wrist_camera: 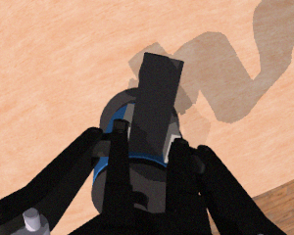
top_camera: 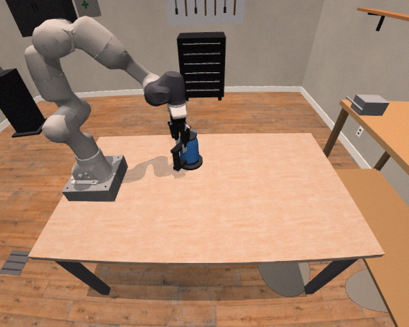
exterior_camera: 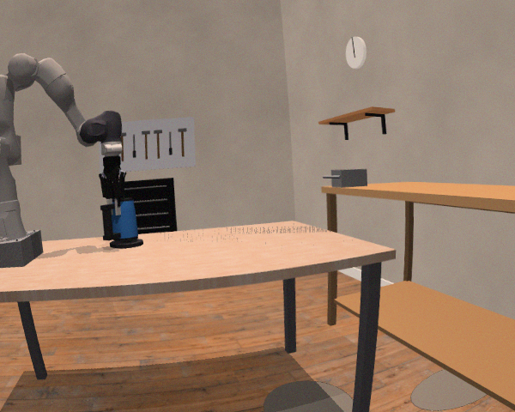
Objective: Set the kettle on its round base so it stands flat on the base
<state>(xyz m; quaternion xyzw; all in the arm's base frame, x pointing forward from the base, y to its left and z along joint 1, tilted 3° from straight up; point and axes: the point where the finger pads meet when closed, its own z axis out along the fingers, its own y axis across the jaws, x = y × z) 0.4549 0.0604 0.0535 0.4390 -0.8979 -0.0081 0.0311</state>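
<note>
Right now the blue kettle is 2 cm ahead of my hand, 3 cm to the left of it and 5 cm below it. Round my hand: round base 4 cm ahead, 5 cm to the left, 16 cm below.
</note>
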